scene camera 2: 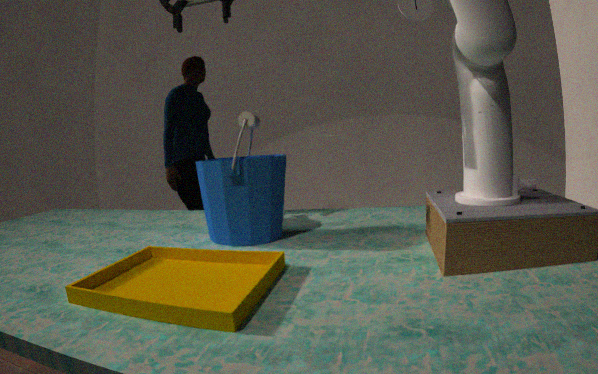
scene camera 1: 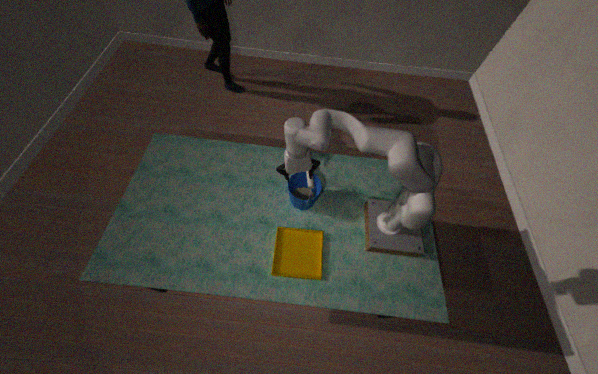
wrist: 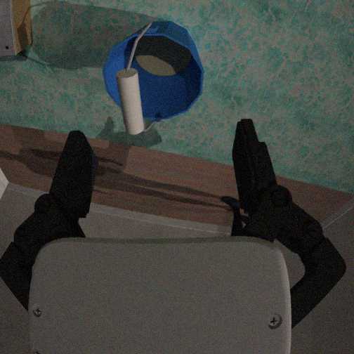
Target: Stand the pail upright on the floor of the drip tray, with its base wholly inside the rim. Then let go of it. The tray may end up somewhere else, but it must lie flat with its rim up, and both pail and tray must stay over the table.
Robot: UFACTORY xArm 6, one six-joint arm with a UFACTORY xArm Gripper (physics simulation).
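Seen in the pictures: gripper, fingertip midpoint: [scene camera 2: 201,25] [scene camera 1: 299,177]; arm's base, origin of the base link: [scene camera 2: 488,200] [scene camera 1: 388,223].
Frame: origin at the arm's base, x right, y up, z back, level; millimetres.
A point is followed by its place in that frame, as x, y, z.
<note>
The blue pail [scene camera 1: 302,201] @(63, 69, -459) [scene camera 2: 243,200] @(74, 6, -428) [wrist: 167,95] stands upright on the table, behind the tray in the second scene view. Its white handle grip [scene camera 1: 310,180] @(133, 164, -429) [scene camera 2: 247,119] @(104, 150, -421) [wrist: 131,102] is raised above the pail's rim. The yellow drip tray [scene camera 1: 298,253] @(-165, -76, -462) [scene camera 2: 185,280] @(-145, -76, -461) lies flat with its rim up, apart from the pail; it does not show in the wrist view. My gripper [scene camera 1: 299,176] @(38, 339, -490) [scene camera 2: 202,24] @(38, 339, -490) [wrist: 159,139] is open and empty, high above the pail. In the wrist view the pail and grip lie beyond the fingertips, between their left and right lines.
The arm's base block [scene camera 1: 395,245] @(-115, 0, 19) [scene camera 2: 520,245] @(-138, -44, 10) [wrist: 22,25] stands on the right of the green table top [scene camera 1: 190,215] @(9, -80, -1056) [scene camera 2: 400,305] @(-218, -80, -178) [wrist: 280,65] in both scene views. A person [scene camera 1: 218,40] [scene camera 2: 185,120] stands beyond the table's far edge.
</note>
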